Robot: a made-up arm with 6 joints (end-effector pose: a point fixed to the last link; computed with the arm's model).
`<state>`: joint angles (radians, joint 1 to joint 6).
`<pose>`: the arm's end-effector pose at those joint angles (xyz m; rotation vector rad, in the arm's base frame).
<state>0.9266 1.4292 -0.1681 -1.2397 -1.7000 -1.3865</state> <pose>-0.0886 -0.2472 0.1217 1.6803 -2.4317 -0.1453</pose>
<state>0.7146 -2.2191 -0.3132 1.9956 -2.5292 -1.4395</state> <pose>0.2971 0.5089 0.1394 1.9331 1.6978 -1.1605</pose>
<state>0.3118 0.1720 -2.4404 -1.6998 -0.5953 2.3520</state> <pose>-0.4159 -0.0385 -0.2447 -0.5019 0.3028 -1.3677</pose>
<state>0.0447 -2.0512 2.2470 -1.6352 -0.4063 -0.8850</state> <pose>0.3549 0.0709 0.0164 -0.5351 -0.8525 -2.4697</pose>
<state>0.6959 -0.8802 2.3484 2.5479 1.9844 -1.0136</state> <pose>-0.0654 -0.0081 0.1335 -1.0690 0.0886 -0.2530</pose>
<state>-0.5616 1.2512 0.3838 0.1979 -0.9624 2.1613</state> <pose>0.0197 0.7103 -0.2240 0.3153 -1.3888 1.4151</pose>
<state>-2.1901 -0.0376 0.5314 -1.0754 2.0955 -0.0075</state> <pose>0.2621 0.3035 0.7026 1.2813 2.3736 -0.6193</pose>
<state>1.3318 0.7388 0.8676 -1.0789 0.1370 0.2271</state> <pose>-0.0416 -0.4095 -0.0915 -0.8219 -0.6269 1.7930</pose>
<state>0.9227 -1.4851 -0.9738 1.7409 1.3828 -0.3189</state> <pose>0.2342 0.6225 0.2219 -0.1313 2.3611 -1.9022</pose>
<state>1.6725 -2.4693 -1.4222 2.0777 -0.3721 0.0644</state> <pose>-0.2242 0.1401 -0.0204 -2.4516 -0.1364 -1.4499</pose>
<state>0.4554 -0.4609 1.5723 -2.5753 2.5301 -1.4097</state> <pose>-0.0084 0.2195 0.2037 0.2132 -0.1039 -0.1476</pose>
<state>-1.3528 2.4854 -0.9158 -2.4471 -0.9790 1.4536</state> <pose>-0.2204 -0.4441 -0.0825 -0.8096 1.6260 1.4130</pose>
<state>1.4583 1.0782 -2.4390 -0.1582 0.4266 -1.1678</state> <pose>-0.1925 -0.1493 -0.1339 1.8056 -0.3551 2.1364</pose>
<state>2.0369 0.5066 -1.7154 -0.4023 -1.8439 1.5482</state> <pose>0.3655 -0.6137 0.3891 -2.2962 -0.2374 0.5752</pose>
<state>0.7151 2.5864 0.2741 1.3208 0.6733 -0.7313</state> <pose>-0.0025 0.3682 -0.1994 1.4178 -0.9658 -0.2079</pose>
